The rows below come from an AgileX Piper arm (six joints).
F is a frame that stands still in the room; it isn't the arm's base.
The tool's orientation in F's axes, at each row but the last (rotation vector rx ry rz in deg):
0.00 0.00 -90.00
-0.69 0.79 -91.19
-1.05 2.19 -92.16
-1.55 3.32 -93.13
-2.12 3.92 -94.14
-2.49 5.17 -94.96
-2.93 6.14 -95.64
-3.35 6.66 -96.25
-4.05 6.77 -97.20
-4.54 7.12 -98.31
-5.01 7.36 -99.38
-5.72 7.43 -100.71
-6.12 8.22 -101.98
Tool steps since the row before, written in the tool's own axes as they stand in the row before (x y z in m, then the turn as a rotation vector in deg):
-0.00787 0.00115 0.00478 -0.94 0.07 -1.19
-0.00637 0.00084 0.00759 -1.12 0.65 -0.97
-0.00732 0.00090 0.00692 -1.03 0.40 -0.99
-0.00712 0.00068 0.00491 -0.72 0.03 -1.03
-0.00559 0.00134 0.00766 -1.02 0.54 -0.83
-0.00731 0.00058 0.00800 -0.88 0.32 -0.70
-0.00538 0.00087 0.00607 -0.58 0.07 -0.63
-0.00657 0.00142 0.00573 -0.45 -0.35 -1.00
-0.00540 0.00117 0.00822 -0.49 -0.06 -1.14
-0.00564 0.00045 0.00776 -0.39 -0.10 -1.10
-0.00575 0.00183 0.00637 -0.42 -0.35 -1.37
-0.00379 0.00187 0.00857 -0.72 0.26 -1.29
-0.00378 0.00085 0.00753 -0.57 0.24 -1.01
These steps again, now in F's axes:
0.00115 0.00787 0.00478 0.07 0.94 -1.19
0.00110 0.00634 0.00758 0.66 1.11 -0.98
0.00142 0.00719 0.00697 0.40 1.03 -0.99
0.00133 0.00697 0.00499 0.02 0.74 -1.02
0.00225 0.00531 0.00765 0.56 1.00 -0.85
0.00189 0.00696 0.00811 0.34 0.87 -0.70
0.00200 0.00502 0.00611 0.07 0.60 -0.62
0.00276 0.00613 0.00573 -0.40 0.53 -0.94
0.00280 0.00490 0.00814 -0.13 0.54 -1.11
0.00224 0.00522 0.00774 -0.18 0.44 -1.07
0.00358 0.00514 0.00614 -0.45 0.52 -1.30
0.00373 0.00310 0.00823 0.21 0.70 -1.31
0.00276 0.00322 0.00733 0.20 0.55 -1.03

